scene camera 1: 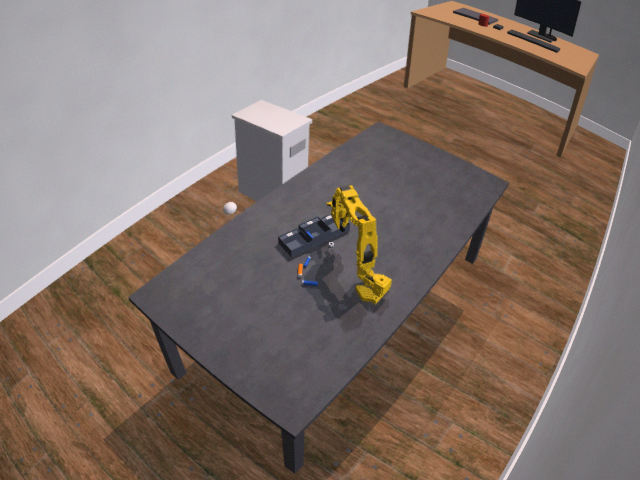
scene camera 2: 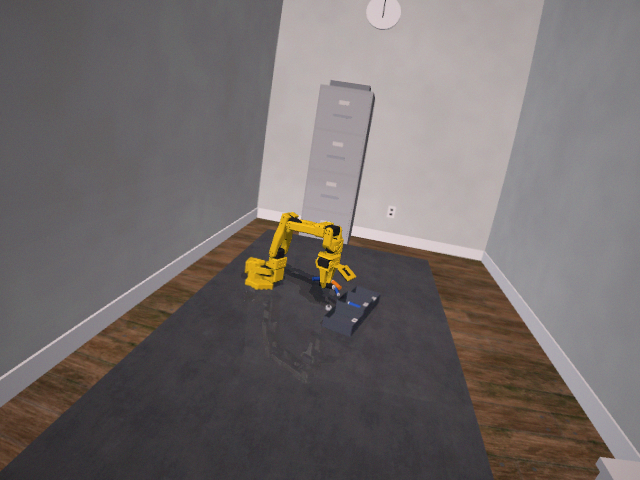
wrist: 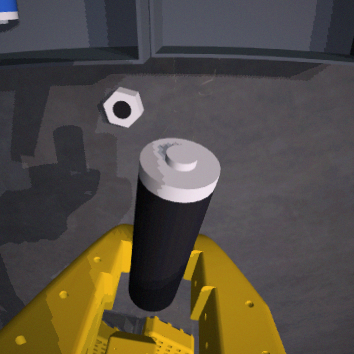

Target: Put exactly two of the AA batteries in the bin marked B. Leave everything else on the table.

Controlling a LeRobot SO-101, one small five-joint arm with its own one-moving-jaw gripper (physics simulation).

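Where they show: end effector, tool point: (scene camera 1: 339,227) (scene camera 2: 326,284) (wrist: 134,242); arm's base, origin of the base link: (scene camera 1: 367,287) (scene camera 2: 267,283) (wrist: 133,331).
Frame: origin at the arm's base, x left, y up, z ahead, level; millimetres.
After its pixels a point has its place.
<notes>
My gripper (wrist: 162,240) @[x -98, y 82, z 196 mm] (scene camera 2: 326,284) @[x -98, y 82, z 196 mm] is shut on a black battery (wrist: 162,225) @[x -111, y 94, z 210 mm] with a whitish end, its jaws pressing on both sides. In scene camera 1 the gripper is beside the right end of the dark three-part bin tray (scene camera 1: 305,251) @[x 2, y 4, z 264 mm] (scene camera 2: 338,323) @[x -200, y 26, z 251 mm] (wrist: 144,32) @[x -109, y 41, z 240 mm], and the held battery is hard to make out. A blue battery (scene camera 1: 309,235) (scene camera 2: 354,304) @[x -59, y 20, z 284 mm] (wrist: 7,7) @[x -56, y 17, z 268 mm] lies in the middle compartment. The bin letters are too small to read. Two blue batteries (scene camera 1: 307,261) @[x 39, y 9, z 220 mm] (scene camera 1: 310,283) @[x 112, y 12, z 148 mm] and an orange battery (scene camera 1: 300,270) @[x 90, y 14, z 208 mm] (scene camera 2: 336,284) @[x 78, y 12, z 214 mm] lie on the table.
A light hex nut (scene camera 1: 331,244) @[x -81, y 6, z 210 mm] (scene camera 2: 328,307) @[x -88, y 8, z 211 mm] (wrist: 133,95) @[x -90, y 8, z 216 mm] lies on the table (scene camera 1: 232,310) @[x 355, y 0, z 267 mm] beside the tray's long side. The loose batteries lie close together near the tray's left end in scene camera 1. The arm's base (scene camera 1: 374,289) @[x 24, y 42, z -39 mm] stands near the table's long edge.
</notes>
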